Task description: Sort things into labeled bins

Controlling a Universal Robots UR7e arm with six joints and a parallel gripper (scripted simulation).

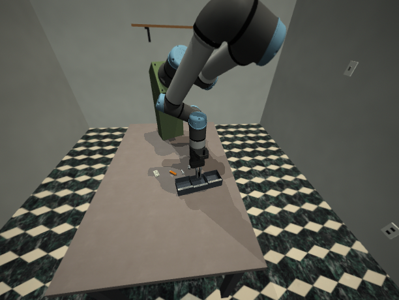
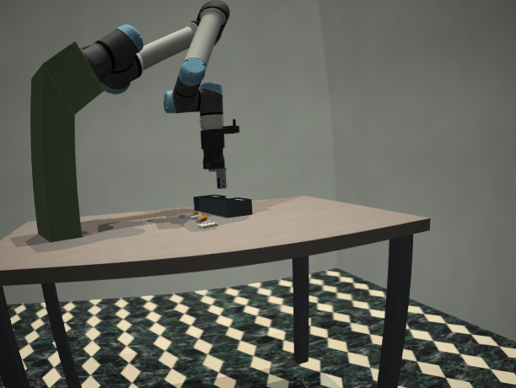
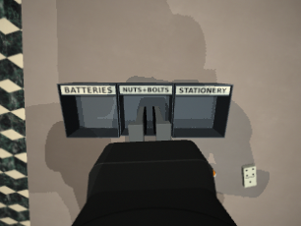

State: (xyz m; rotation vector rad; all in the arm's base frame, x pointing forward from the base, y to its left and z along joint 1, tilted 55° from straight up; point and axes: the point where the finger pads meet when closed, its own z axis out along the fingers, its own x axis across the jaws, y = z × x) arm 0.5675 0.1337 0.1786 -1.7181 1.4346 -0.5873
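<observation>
Right now the dark three-compartment bin row is 70 mm below my hand and 10 mm behind it. Also, from my hand: orange battery (160 mm to the right, 90 mm below, 80 mm behind); then grey bolt (100 mm to the right, 90 mm below, 90 mm behind); then brass nut (90 mm below, 90 mm behind, 10 mm to the right).
</observation>
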